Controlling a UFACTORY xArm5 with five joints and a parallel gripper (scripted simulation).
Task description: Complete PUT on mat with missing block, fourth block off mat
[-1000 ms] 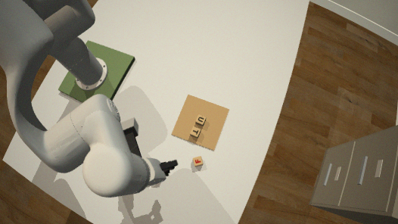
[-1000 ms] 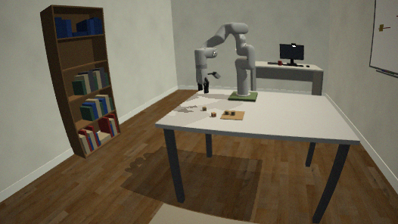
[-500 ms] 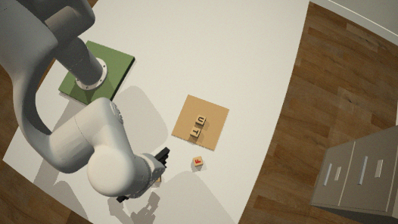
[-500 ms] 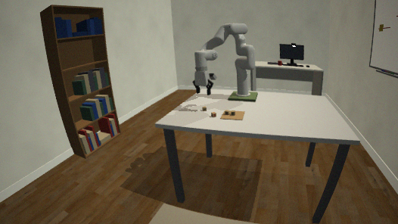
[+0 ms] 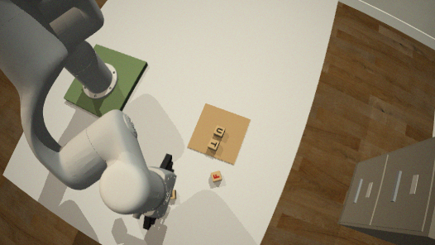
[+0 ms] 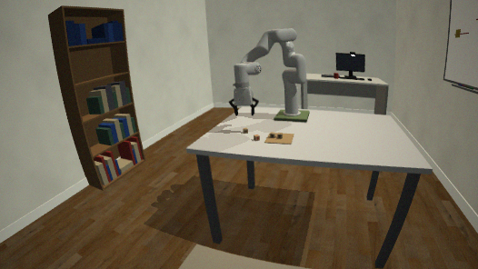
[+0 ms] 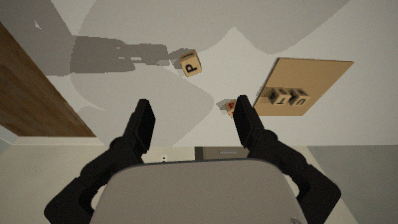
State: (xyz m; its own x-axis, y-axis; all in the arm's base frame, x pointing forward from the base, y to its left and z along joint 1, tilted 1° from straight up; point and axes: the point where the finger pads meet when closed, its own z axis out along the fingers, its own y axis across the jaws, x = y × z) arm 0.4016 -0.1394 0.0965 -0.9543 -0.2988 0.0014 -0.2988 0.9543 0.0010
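The wooden block lies 100 mm below my hand. The rest, counted from my hand: mat: 10 mm ahead, 220 mm to the left, 110 mm below; F block: 70 mm ahead, 110 mm to the left, 100 mm below.
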